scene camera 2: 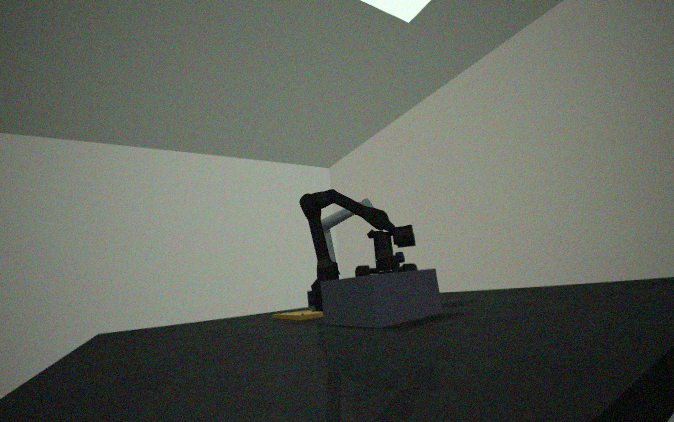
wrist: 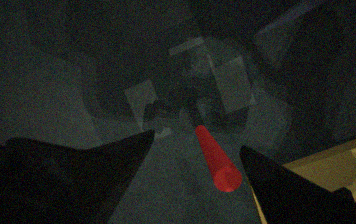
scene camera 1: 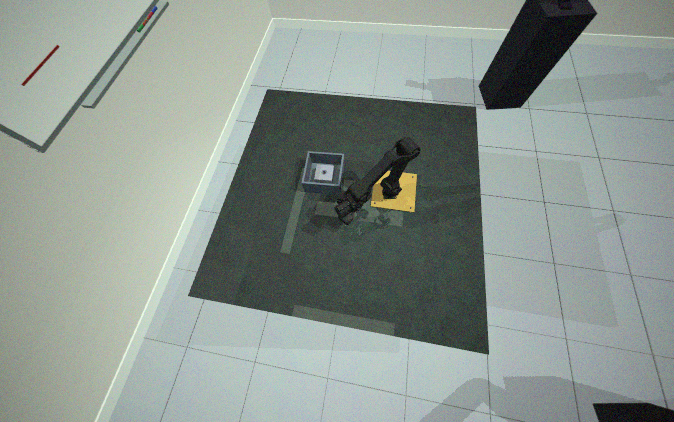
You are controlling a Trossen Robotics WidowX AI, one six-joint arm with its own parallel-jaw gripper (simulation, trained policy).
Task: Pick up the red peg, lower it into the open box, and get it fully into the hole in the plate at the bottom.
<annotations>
red peg: wrist 226, 177; not seen in scene camera 2 (hidden by a grey box)
</annotations>
